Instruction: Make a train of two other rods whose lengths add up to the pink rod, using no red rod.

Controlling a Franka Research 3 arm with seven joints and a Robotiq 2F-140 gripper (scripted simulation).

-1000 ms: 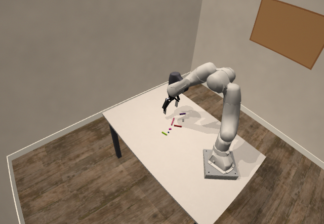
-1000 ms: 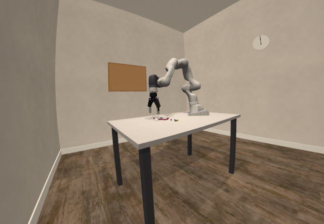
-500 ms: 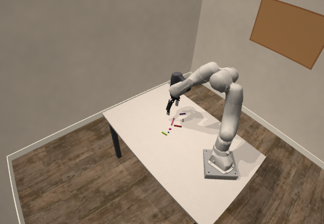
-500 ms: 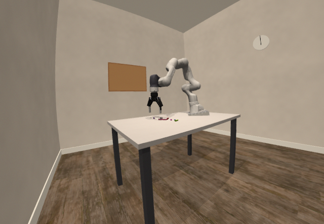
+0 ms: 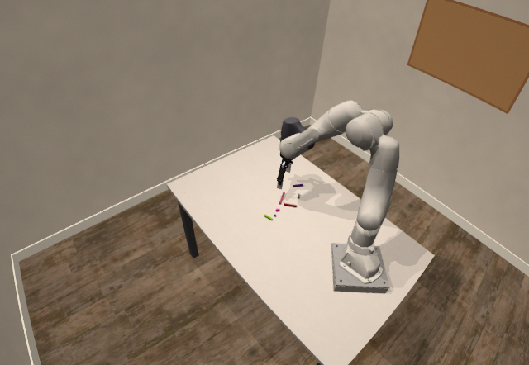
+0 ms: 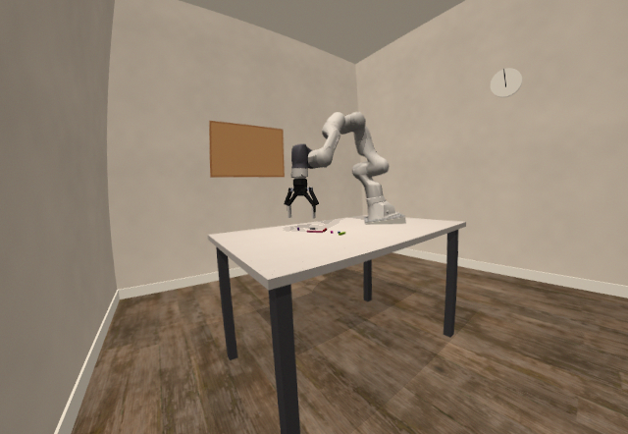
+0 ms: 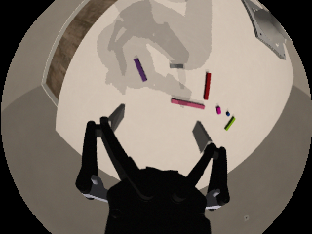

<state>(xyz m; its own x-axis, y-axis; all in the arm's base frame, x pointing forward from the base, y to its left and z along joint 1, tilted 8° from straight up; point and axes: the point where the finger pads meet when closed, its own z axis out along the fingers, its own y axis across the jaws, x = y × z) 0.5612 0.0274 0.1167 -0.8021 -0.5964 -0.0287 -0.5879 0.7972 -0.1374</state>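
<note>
Now: the grey rod 9 cm behind my hand, 8 cm below it and 5 cm to the right of it. The rest, counted from my hand: red rod: 12 cm behind, 8 cm below, 3 cm to the left; then pink rod: 8 cm below, 6 cm behind, 4 cm to the left; then purple rod: 10 cm to the right, 8 cm below, 2 cm behind.
</note>
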